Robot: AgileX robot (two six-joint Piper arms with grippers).
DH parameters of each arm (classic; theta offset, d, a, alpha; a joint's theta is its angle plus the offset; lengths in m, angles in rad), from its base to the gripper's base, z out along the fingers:
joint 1: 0 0.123 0 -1.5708
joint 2: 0.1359 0 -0.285 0
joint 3: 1.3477 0 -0.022 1.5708
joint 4: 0 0.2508 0 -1.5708
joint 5: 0 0 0.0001 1.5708
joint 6: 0 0.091 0 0
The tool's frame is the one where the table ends.
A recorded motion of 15 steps. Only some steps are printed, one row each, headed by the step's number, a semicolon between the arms.
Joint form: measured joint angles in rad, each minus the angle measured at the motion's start. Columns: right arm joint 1, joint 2, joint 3, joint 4, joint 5, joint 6; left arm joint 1, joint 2, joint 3, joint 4, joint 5, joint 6.
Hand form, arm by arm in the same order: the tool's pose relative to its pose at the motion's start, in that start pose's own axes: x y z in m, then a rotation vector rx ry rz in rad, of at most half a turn. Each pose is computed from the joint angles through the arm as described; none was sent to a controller.
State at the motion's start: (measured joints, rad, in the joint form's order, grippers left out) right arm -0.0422 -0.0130 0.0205 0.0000 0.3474 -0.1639; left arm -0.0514 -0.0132 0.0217 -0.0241 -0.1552 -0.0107
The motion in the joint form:
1: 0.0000 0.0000 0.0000 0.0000 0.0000 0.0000; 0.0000 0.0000 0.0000 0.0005 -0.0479 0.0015
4: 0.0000 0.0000 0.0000 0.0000 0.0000 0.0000; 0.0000 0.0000 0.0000 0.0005 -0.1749 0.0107
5: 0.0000 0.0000 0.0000 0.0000 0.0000 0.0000; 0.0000 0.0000 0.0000 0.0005 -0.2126 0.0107
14: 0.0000 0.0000 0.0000 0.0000 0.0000 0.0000; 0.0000 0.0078 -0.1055 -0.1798 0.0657 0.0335
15: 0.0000 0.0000 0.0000 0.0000 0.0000 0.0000; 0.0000 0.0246 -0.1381 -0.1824 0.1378 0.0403
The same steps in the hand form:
1: 0.0000 0.0000 0.0000 0.0000 0.0000 0.0000; -0.0044 -0.0001 -0.0001 0.0006 -0.0479 0.0020
4: 0.0000 0.0000 0.0000 0.0000 0.0000 0.0000; -0.0158 -0.0002 -0.0014 0.0011 -0.1749 0.0112
5: 0.0000 0.0000 0.0000 0.0000 0.0000 0.0000; -0.0192 -0.0002 -0.0020 0.0013 -0.2126 0.0111
14: 0.0000 0.0000 0.0000 0.0000 0.0000 0.0000; -0.0294 0.0003 0.0012 -0.0111 -0.0316 -0.1461
15: 0.0000 0.0000 0.0000 0.0000 0.0000 0.0000; -0.0328 -0.0012 0.0028 -0.0024 0.0245 -0.1423

